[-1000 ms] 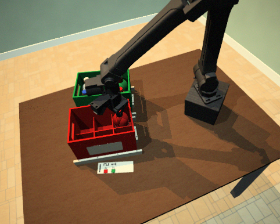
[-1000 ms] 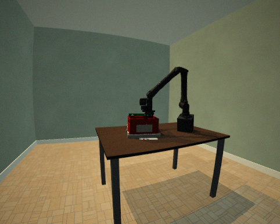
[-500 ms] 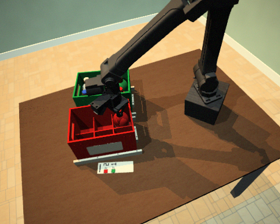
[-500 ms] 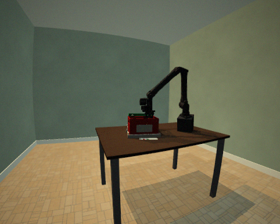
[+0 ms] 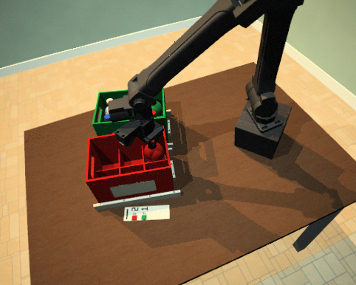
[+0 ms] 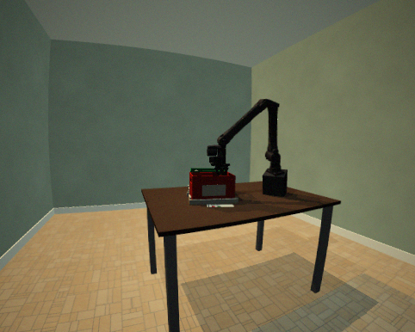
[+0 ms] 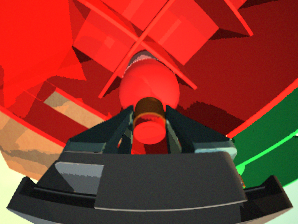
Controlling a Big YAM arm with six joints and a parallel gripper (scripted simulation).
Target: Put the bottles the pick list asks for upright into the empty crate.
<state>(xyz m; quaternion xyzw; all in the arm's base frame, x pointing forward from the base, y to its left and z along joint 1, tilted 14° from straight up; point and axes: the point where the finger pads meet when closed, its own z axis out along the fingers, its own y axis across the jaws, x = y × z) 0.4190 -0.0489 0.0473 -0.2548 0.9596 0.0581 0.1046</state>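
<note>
My hand is 60 mm above the red bottle and 10 mm past it. From my hand the other things lie so: blue-capped bottle: 180 mm to the right, 120 mm ahead, 60 mm below; red crate: 80 mm ahead, 60 mm below, 30 mm to the left; green crate: 200 mm to the right, 60 mm below, 30 mm ahead.
</note>
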